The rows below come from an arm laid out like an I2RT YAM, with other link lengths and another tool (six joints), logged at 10 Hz.
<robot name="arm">
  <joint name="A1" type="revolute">
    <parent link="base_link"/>
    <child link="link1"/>
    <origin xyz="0 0 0.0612"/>
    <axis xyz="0 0 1"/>
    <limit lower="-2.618" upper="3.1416"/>
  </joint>
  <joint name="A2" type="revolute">
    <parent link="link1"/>
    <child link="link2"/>
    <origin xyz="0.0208 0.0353 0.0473"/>
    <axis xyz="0 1 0"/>
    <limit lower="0" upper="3.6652"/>
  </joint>
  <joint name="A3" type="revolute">
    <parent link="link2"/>
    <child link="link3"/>
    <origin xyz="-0.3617 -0.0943 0"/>
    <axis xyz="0 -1 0"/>
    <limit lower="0" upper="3.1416"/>
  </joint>
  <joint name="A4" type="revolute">
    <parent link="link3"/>
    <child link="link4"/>
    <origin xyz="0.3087 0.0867 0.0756"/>
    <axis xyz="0 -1 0"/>
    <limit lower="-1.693" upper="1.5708"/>
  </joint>
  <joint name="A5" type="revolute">
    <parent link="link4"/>
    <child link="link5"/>
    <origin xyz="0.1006 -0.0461 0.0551"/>
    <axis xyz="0 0 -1"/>
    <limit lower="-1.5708" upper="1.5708"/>
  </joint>
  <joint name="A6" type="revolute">
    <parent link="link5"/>
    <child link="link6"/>
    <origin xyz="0.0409 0 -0.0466"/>
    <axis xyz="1 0 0"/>
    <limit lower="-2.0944" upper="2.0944"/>
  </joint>
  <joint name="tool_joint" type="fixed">
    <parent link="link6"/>
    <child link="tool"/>
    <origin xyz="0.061 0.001 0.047" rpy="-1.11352 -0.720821 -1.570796"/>
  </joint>
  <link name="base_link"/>
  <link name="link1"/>
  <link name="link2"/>
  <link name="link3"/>
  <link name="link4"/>
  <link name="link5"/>
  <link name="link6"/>
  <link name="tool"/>
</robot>
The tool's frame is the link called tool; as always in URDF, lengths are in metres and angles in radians.
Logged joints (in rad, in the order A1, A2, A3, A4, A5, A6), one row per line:
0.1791, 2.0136, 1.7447, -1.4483, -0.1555, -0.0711
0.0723, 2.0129, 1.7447, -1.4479, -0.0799, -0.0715
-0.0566, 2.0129, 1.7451, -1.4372, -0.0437, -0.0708
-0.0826, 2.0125, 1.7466, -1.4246, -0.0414, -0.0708
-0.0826, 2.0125, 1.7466, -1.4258, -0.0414, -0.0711
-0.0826, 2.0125, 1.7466, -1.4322, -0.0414, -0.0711
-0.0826, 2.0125, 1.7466, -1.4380, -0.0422, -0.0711
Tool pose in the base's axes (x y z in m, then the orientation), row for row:
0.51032, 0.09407, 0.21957, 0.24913, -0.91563, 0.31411, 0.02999
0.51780, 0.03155, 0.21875, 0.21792, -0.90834, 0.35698, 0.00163
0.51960, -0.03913, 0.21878, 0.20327, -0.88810, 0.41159, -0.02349
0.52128, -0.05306, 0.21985, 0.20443, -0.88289, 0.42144, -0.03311
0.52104, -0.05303, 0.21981, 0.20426, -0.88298, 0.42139, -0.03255
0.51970, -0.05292, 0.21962, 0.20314, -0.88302, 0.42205, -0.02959
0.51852, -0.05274, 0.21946, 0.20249, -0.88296, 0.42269, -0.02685
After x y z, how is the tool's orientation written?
As a quaternion, w x y z.
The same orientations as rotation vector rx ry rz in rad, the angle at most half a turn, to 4 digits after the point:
-2.4941, 0.8556, 0.0817
-2.5150, 0.9884, 0.0045
-2.4782, 1.1485, -0.0655
-2.4621, 1.1753, -0.0923
-2.4626, 1.1752, -0.0908
-2.4642, 1.1778, -0.0826
-2.4649, 1.1800, -0.0750

